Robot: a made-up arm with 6 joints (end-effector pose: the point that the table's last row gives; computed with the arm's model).
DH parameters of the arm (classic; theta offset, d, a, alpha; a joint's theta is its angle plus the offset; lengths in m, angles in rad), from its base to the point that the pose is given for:
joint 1: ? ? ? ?
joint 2: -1.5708 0 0.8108 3.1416
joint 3: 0 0 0.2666 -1.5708
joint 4: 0 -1.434 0 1.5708
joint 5: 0 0 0 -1.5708
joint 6: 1.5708 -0.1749 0 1.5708
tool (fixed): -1.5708 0 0 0
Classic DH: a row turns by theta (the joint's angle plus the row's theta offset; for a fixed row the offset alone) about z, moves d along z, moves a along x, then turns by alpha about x.
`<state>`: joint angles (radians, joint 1 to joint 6).
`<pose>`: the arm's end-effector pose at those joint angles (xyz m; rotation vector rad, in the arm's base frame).
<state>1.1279 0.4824 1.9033 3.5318 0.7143 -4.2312</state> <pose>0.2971 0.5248 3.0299 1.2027 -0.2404 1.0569</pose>
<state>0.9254 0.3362 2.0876 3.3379 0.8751 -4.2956</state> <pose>0.0253 -0.0099 3.0012 1.3844 -0.3513 1.0994</pose>
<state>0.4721 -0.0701 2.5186 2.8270 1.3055 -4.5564</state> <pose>-1.1117 -0.5090 2.2348 1.3037 -0.5663 1.5213</pose>
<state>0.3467 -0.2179 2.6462 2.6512 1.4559 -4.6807</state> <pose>-1.3957 -0.4173 1.8201 1.1170 -0.5620 1.6361</pose>
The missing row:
joint 1: 0 0.7391 0.1503 -1.5708
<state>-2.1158 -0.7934 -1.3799 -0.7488 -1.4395 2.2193</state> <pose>-0.3465 -0.7992 0.6178 0.0908 0.7402 -0.1450</pose>
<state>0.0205 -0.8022 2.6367 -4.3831 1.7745 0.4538</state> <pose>-1.7109 0.1270 0.6910 0.9707 0.3655 1.5251</pose>
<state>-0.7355 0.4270 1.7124 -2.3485 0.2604 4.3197</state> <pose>0.5063 -0.5014 3.0814 -1.8828 0.0848 -1.6613</pose>
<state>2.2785 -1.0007 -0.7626 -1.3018 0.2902 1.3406</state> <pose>-0.5862 0.7594 1.8265 0.3282 -0.1575 1.9733</pose>
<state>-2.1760 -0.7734 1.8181 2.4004 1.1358 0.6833</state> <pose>1.1005 1.4026 1.9799 0.8521 -1.0708 0.0680</pose>
